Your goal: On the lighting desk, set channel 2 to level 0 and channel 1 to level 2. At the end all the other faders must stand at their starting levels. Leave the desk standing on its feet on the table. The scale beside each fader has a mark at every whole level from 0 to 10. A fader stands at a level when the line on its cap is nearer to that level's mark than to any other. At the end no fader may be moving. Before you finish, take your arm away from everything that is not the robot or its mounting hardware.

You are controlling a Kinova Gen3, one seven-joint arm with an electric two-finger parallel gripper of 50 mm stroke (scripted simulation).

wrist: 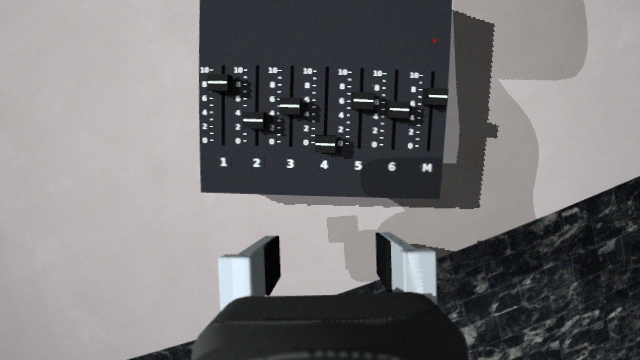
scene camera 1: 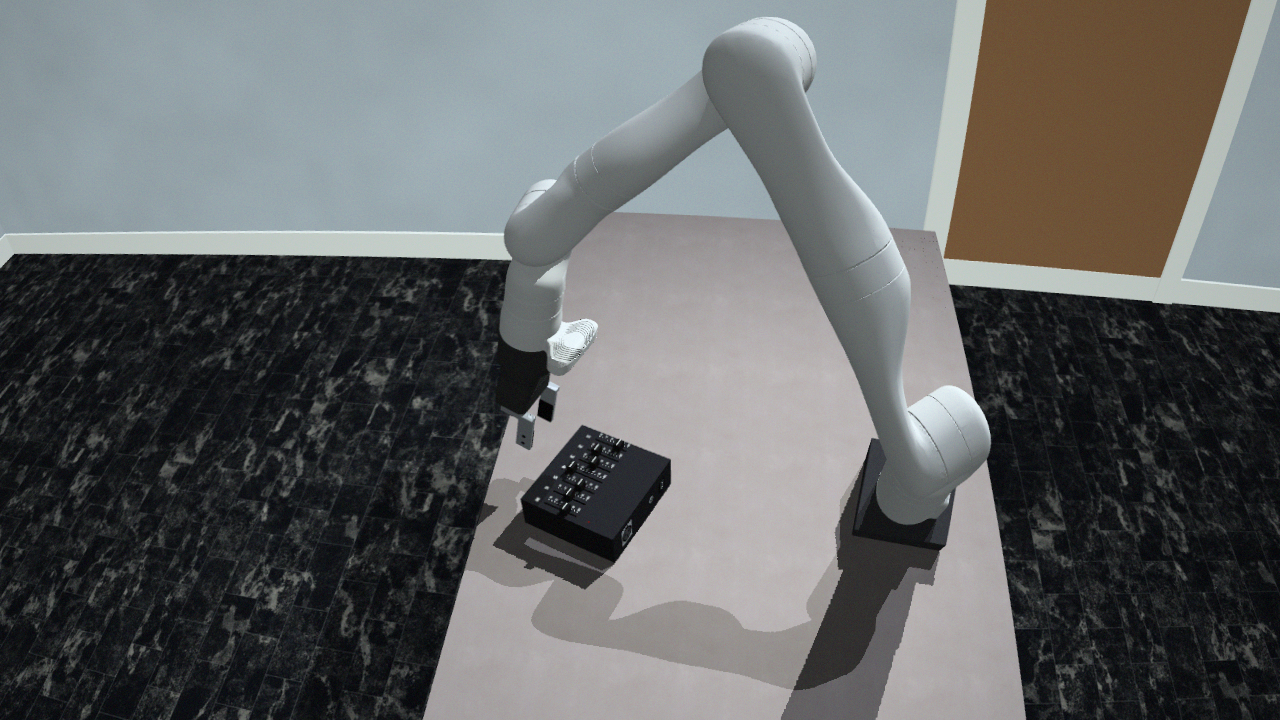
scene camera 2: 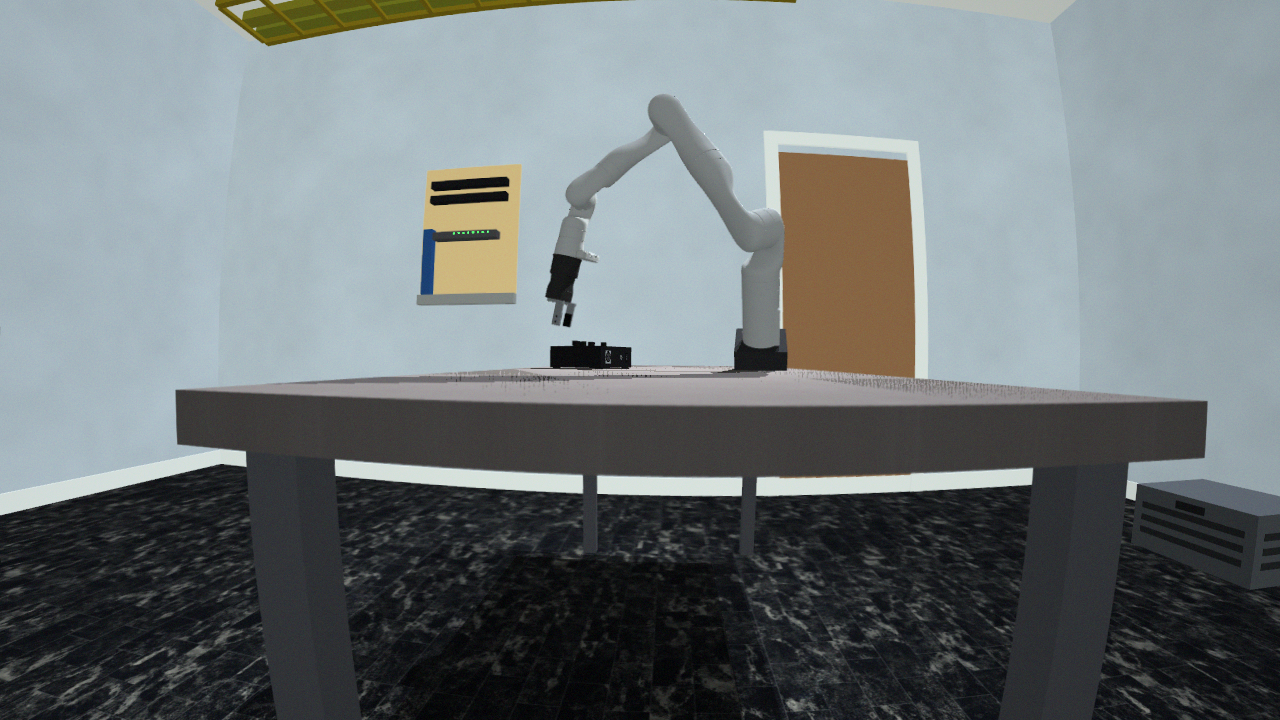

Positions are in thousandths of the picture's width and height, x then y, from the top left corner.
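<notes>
My gripper (scene camera 1: 418,599) is visible, likewise in scene camera 2 (scene camera 2: 439,452) and in the wrist view (wrist: 513,710).
</notes>
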